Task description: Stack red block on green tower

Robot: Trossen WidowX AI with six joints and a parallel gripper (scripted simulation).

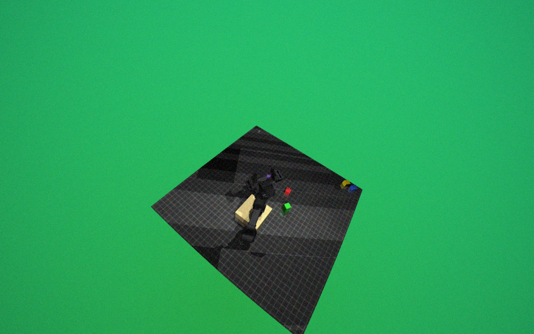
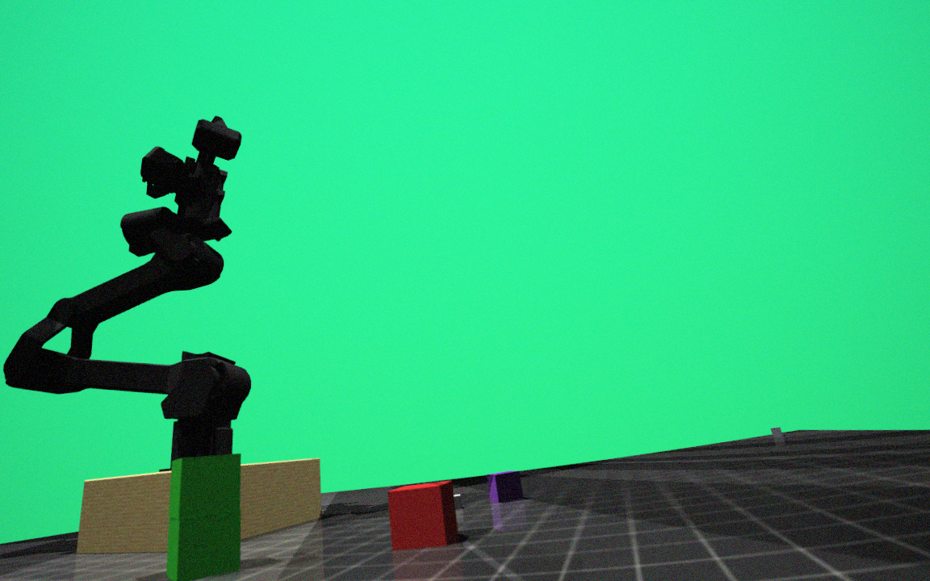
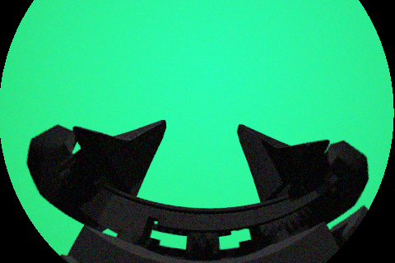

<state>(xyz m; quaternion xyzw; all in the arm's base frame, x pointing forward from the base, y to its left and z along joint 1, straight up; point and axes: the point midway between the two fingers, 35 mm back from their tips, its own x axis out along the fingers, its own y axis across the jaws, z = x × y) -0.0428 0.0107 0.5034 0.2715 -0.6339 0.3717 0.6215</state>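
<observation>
Right now the red block is 60 cm below my gripper tip, 37 cm ahead of it and 12 cm to the right of it. The rest, counted from my gripper tip: yellow block (78 cm ahead, 59 cm below, 56 cm to the right); then small white cube (61 cm below, 34 cm ahead, 6 cm to the left); then purple block (60 cm below, 40 cm ahead, 9 cm to the left).
</observation>
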